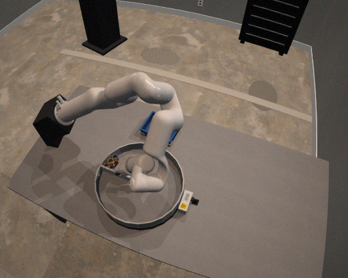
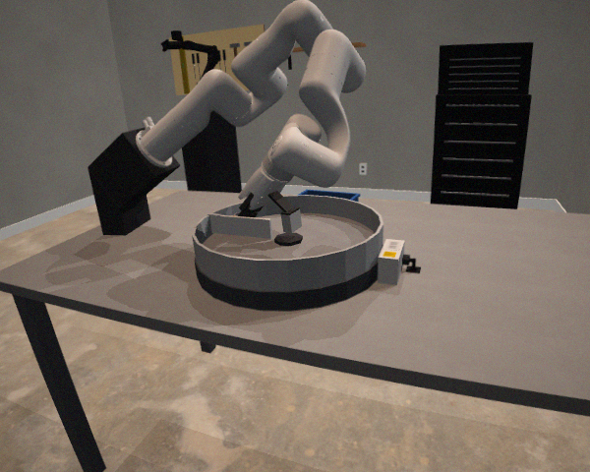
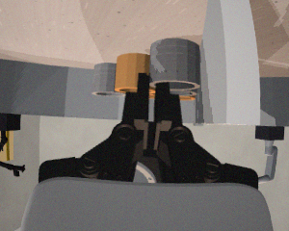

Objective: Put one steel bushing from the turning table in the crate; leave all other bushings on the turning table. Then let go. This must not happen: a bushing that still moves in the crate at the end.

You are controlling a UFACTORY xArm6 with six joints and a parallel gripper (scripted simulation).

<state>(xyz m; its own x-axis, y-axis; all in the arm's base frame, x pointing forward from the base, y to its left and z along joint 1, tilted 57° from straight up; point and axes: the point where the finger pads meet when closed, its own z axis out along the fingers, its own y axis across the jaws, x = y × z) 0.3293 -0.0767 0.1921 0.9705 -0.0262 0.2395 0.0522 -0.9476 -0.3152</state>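
My gripper is now 1 cm past the blue crate, 34 cm to the right of it and 7 cm above it. Round my hand: round turning table: 12 cm ahead, 4 cm below.
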